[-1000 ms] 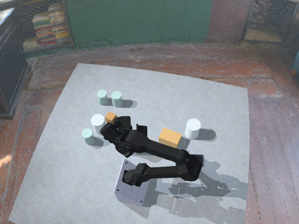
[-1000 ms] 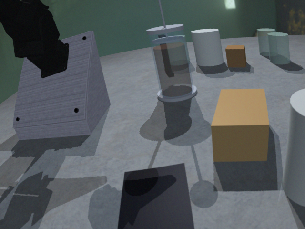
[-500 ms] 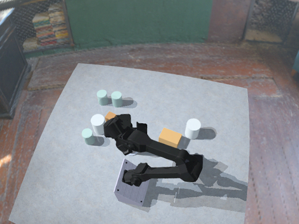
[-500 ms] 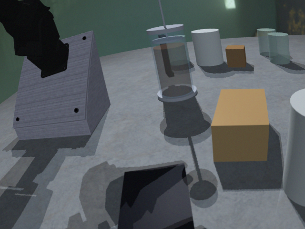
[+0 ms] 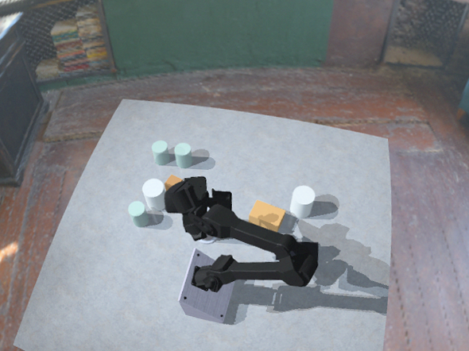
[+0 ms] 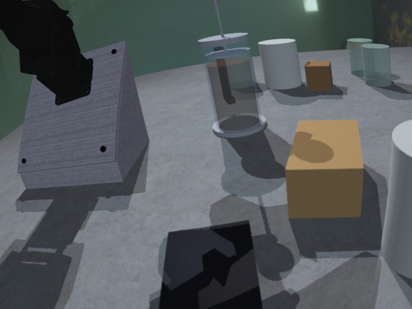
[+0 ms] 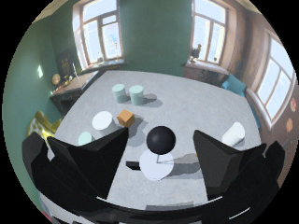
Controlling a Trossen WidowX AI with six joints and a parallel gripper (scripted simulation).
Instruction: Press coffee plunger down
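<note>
The coffee press lies 10 mm behind my gripper tip, 20 mm to the left of it and 130 mm below it. The rest, counted from my gripper tip: orange box (90 mm ahead, 200 mm to the right, 240 mm below); dark slab (30 mm behind, 330 mm to the right, 260 mm below).
</note>
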